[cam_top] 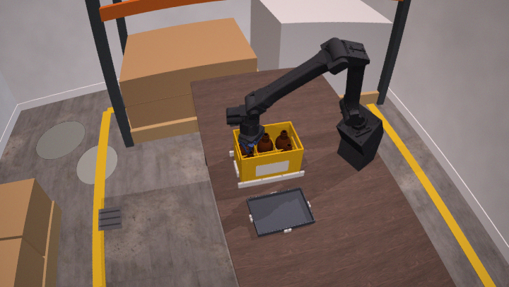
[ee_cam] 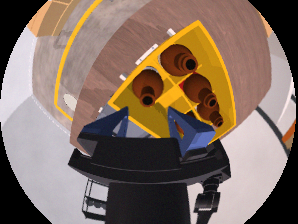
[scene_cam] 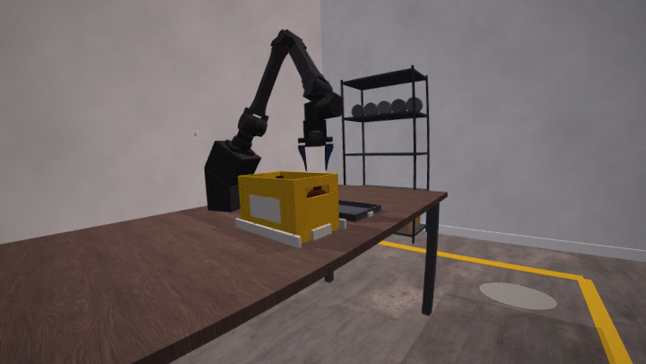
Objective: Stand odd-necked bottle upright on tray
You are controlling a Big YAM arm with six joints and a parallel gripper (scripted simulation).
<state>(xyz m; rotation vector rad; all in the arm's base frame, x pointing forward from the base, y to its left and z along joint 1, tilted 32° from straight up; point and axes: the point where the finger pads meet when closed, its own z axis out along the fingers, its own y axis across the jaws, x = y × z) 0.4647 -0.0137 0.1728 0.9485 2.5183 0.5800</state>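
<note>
The glass bottle is 11 cm below my hand. Also, from my hand: dark tray 11 cm behind, 21 cm to the left, 18 cm below; then yellow crate 8 cm behind, 6 cm to the right, 11 cm below.
</note>
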